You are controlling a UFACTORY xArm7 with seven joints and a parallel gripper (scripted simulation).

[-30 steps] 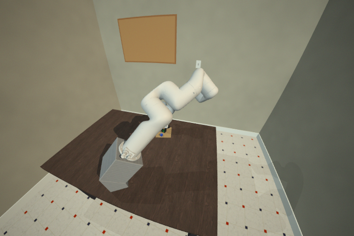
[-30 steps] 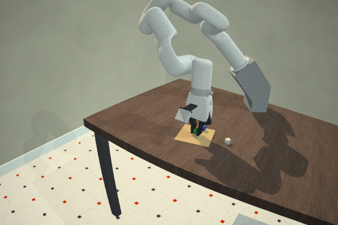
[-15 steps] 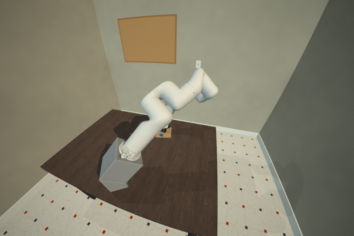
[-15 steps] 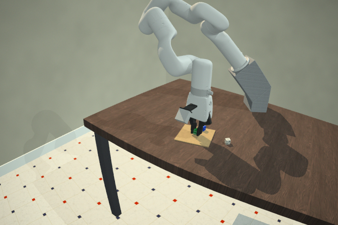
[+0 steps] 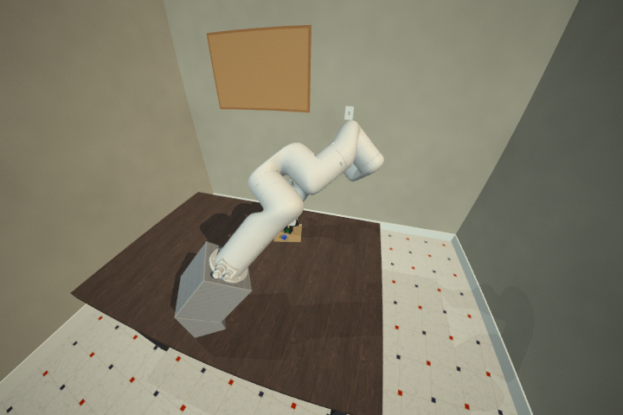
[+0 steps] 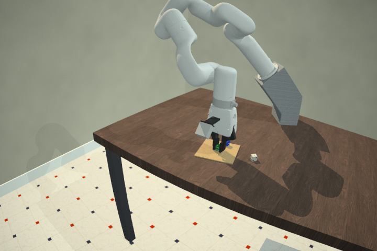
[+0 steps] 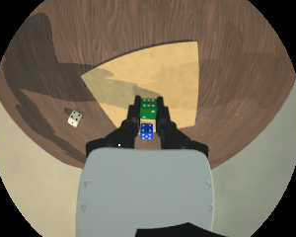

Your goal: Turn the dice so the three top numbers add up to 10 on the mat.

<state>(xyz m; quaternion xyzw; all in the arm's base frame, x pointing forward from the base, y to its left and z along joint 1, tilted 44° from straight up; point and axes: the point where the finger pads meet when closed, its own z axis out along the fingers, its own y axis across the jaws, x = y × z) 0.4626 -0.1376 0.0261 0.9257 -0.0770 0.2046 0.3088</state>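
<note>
The green die is 1 cm below my hand. From my hand the other things lie so: tan mat: 2 cm below; then white die: 1 cm ahead, 14 cm to the left, 2 cm below; then blue die: 5 cm behind, 2 cm to the left, 1 cm below.
</note>
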